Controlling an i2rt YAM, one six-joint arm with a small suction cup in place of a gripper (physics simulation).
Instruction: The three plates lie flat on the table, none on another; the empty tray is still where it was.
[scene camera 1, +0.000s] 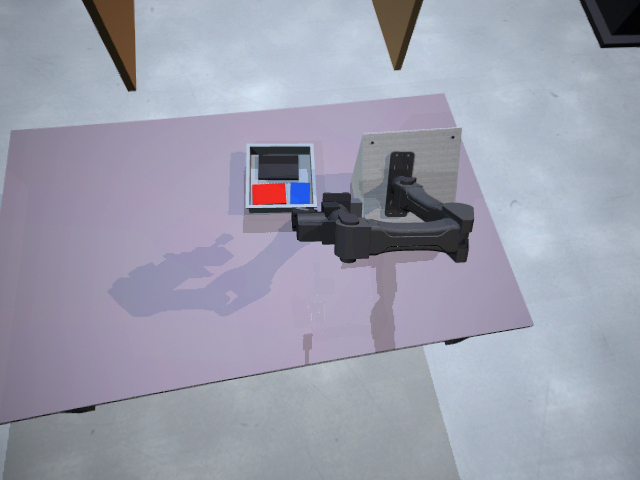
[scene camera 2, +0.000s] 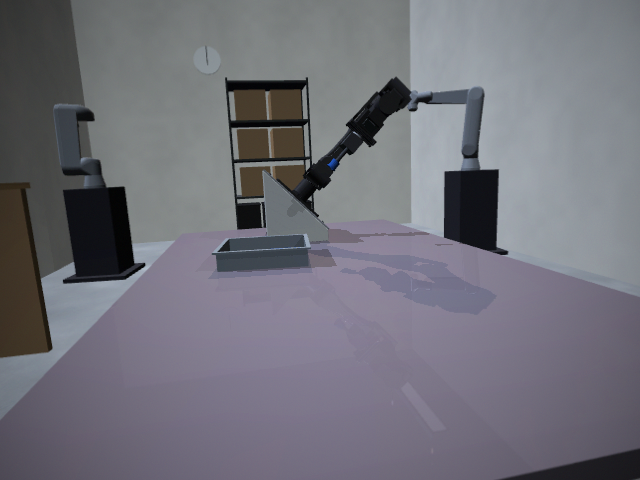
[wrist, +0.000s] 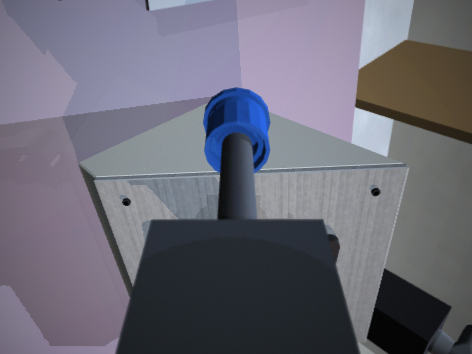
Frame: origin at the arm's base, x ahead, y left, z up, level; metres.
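Seen in the pictures: end effector, tool point: (scene camera 2: 330, 168) (wrist: 236, 118); arm's base, origin of the base link: (scene camera 1: 398, 184) (scene camera 2: 296, 199).
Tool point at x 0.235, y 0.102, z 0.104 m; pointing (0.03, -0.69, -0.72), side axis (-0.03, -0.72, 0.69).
Note:
Offsets run from my tool point to a thing's middle. "spot": to the spot under its first point. Level surfaces: height alone.
A grey open tray {dx +0.121, dy -0.208, dz -0.221 m} (scene camera 1: 314, 175) (scene camera 2: 263, 260) stands on the table. In scene camera 1 it holds a red plate {dx +0.162, dy -0.158, dz -0.237 m} (scene camera 1: 268, 194) at its lower left, a blue plate {dx +0.060, dy -0.150, dz -0.237 m} (scene camera 1: 299, 193) at its lower right and a dark plate {dx +0.128, dy -0.264, dz -0.237 m} (scene camera 1: 278, 168) in its upper part. The tray walls hide the plates in scene camera 2. In the wrist view a bit of the tray rim {spot: dx +0.011, dy -0.123, dz -0.196 m} (wrist: 185, 3) shows at the top edge. My suction cup (scene camera 2: 332, 164) (wrist: 237, 112) is blue, open, with nothing on it. It hangs in the air near the arm's mount, away from the tray. The arm hides it in scene camera 1.
The pinkish table {dz -0.246 m} (scene camera 1: 129, 206) (scene camera 2: 258, 351) carries the wedge-shaped grey arm mount (scene camera 1: 429, 170) (scene camera 2: 289, 217) (wrist: 300, 195), right of the tray in scene camera 1. The folded arm passes close to the tray's lower right corner in that view. A shelf rack (scene camera 2: 268, 123) stands behind.

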